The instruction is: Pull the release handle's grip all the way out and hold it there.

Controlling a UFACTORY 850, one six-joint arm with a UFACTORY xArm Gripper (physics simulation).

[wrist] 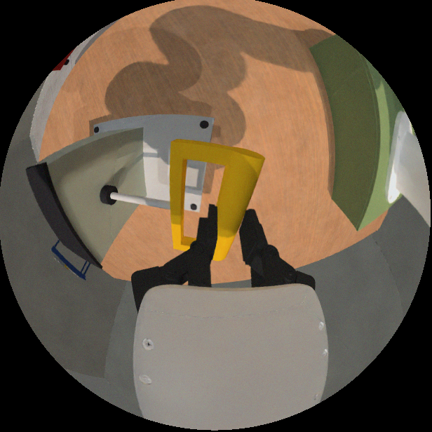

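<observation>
The release handle's yellow grip (pixel 240 195) is a looped frame with a thick outer bar, right of the centre of the wrist view. A pale rod (pixel 142 200) runs from the yellow loop to a black collar (pixel 108 195) on the beige housing (pixel 92 185), so the grip stands out from the housing. My gripper (pixel 228 218) is shut on the thick outer bar, one black finger inside the loop and the other outside it. The far side of the bar between the fingers is hidden.
A grey mounting plate (pixel 172 127) with dark bolts lies on the wooden table (pixel 285 125) beside the housing. A green block-like object (pixel 355 130) stands at the right, with a white rounded thing (pixel 399 160) beyond it. A blue wire handle (pixel 69 263) shows at lower left.
</observation>
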